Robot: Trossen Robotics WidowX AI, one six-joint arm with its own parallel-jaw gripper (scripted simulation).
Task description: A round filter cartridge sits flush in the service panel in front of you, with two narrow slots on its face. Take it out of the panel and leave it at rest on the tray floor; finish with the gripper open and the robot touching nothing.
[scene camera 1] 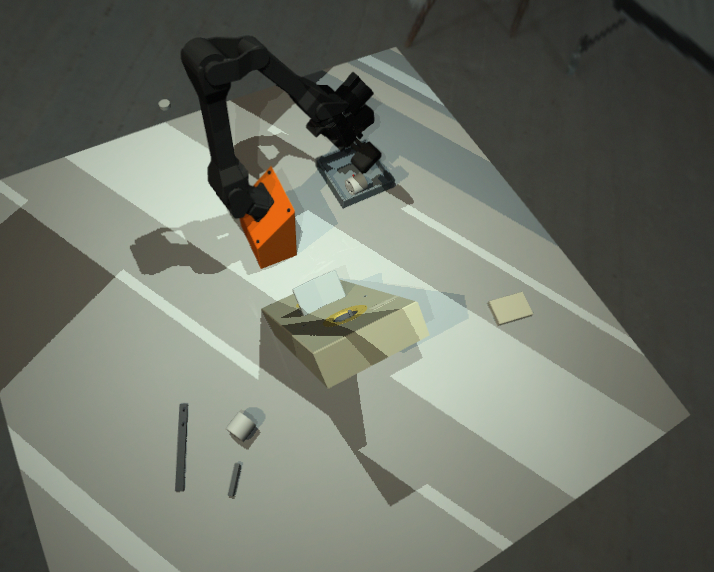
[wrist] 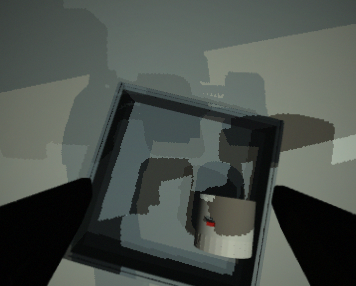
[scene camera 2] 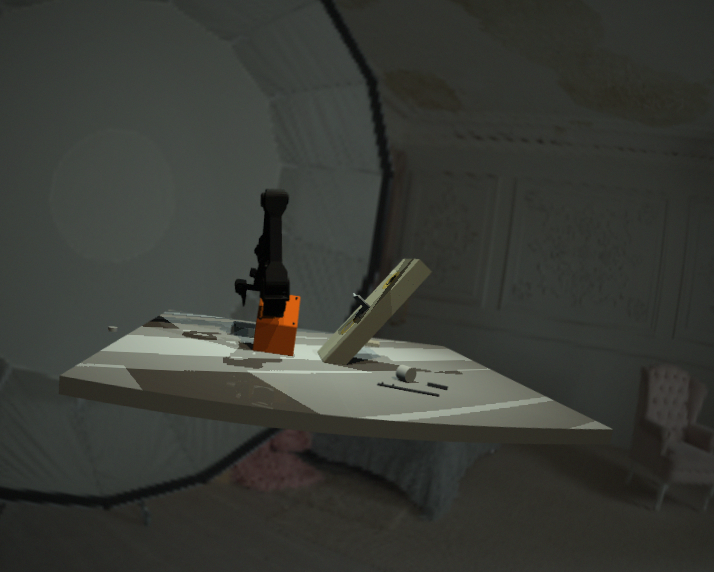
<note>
My gripper is open, with nothing in its grasp. I also see a round grey filter cartridge, a tan sloped service panel and a dark square tray.
My gripper is seen too in the wrist view.
</note>
